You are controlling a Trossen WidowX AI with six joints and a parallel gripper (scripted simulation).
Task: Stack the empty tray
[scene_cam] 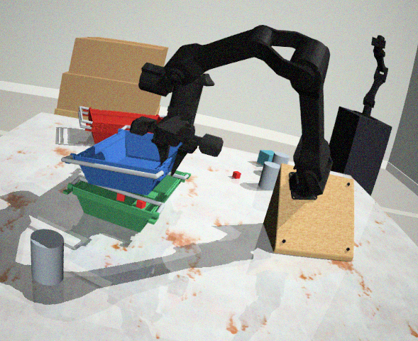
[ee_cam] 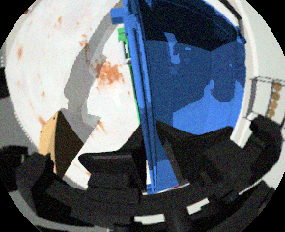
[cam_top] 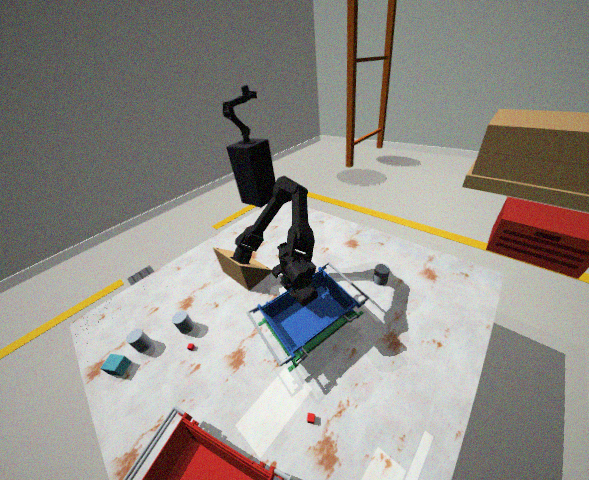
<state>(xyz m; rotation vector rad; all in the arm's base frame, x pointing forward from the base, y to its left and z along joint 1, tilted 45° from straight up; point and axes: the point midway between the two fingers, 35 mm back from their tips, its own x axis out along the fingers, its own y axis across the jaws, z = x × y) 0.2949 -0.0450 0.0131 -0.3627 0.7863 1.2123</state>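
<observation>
My gripper tip is 7 cm short of the blue tray, 3 cm to the left of it and 3 cm below it. From my gripper tip the other things lie so: teal block: 50 cm to the right, 41 cm behind, 7 cm below.
</observation>
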